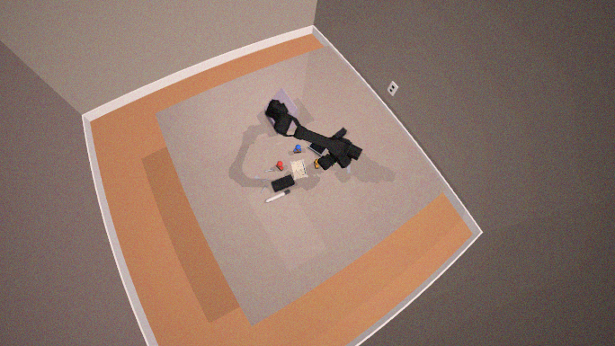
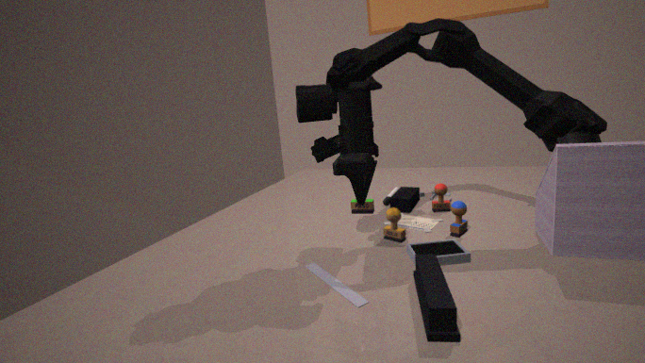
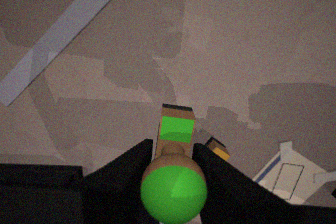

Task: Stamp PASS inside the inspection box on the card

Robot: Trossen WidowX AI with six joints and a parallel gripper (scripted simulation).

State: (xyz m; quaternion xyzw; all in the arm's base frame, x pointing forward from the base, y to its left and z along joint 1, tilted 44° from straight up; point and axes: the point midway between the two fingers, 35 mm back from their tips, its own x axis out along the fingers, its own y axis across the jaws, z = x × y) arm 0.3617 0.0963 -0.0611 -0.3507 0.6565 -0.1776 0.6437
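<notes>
Now: the grey ruler 10 mm ahead of my gripper tip, 130 mm to the left of it and 90 mm below it. The rest, counted from my gripper tip: green stamp (right at my gripper tip); then orange stamp (40 mm behind, 50 mm to the right, 70 mm below); then ink pad (130 mm behind, 90 mm below).
</notes>
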